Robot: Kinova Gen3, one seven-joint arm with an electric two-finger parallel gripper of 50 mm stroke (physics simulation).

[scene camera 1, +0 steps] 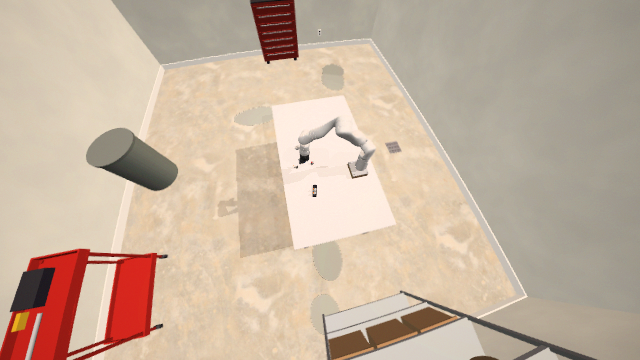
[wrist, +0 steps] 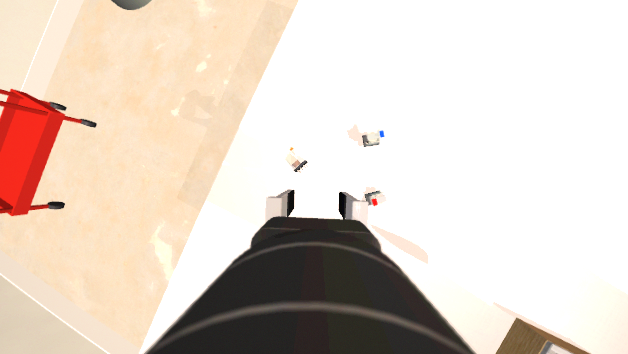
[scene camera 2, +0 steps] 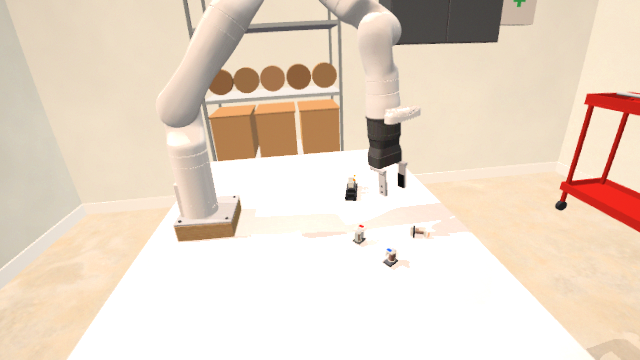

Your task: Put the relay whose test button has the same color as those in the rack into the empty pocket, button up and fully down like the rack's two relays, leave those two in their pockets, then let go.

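Seen in the pictures: gripper, fingertip midpoint: [scene camera 1: 302,162] [wrist: 316,200] [scene camera 2: 392,190]; arm's base at its link origin: [scene camera 1: 360,166] [scene camera 2: 201,210].
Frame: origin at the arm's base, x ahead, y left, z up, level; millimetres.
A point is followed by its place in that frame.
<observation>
The black rack [scene camera 1: 314,195] [scene camera 2: 351,196] {y 99, x 424, z -36 mm} stands on the white table [scene camera 1: 345,215] {y 399, x 216, z -51 mm} [scene camera 2: 250,300] {y -280, x 177, z -51 mm}, with light relays and an orange button showing; its pockets are too small to tell apart. The orange-button relay [scene camera 2: 420,232] {y -118, x 563, z -32 mm} [wrist: 296,161] {y -104, x 562, z -30 mm} lies on its side near the table edge, dark pin base toward the lower right in the wrist view. The red-button relay [scene camera 2: 359,236] {y -131, x 412, z -22 mm} [wrist: 373,198] {y -114, x 424, z -8 mm} and blue-button relay [scene camera 2: 391,257] {y -217, x 465, z -20 mm} [wrist: 371,139] {y -192, x 472, z -8 mm} stand upright. My gripper [scene camera 2: 392,189] {y -79, x 499, z 66 mm} [wrist: 316,200] {y -79, x 499, z 66 mm} is open and empty, above the table. In the wrist view the orange-button relay shows beyond and left of the gap between the fingers.
The arm's wooden base block [scene camera 2: 205,231] {y -64, x 26, z -26 mm} [wrist: 515,336] {y -32, x 94, z -40 mm} is on the table's far side from the loose relays. A red cart [scene camera 1: 132,295] [scene camera 2: 612,104] [wrist: 22,160] stands off the table. A shelf unit [scene camera 2: 340,100] with boxes stands behind the table in scene camera 2.
</observation>
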